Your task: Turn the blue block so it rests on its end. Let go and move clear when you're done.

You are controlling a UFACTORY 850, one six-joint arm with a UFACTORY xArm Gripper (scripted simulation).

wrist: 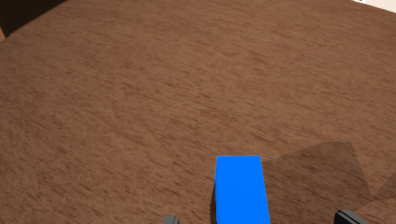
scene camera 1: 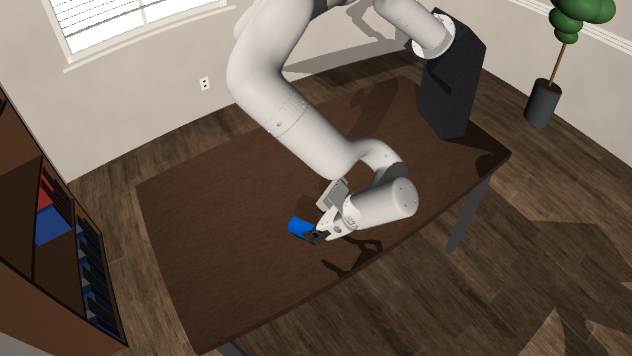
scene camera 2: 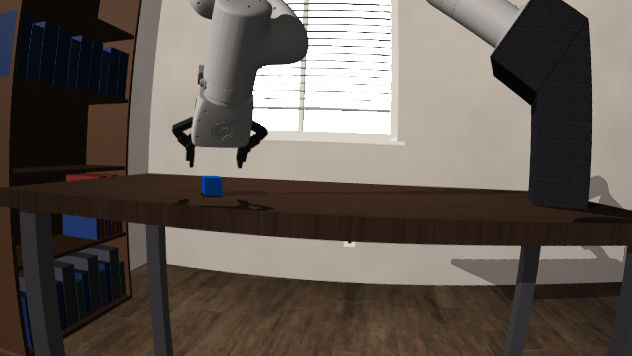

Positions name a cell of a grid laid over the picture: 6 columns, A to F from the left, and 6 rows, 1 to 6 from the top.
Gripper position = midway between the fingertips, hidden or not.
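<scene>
The gripper (scene camera 2: C3) is visible in the scene, and scene camera 1 shows the gripper (scene camera 1: C4) too.
</scene>
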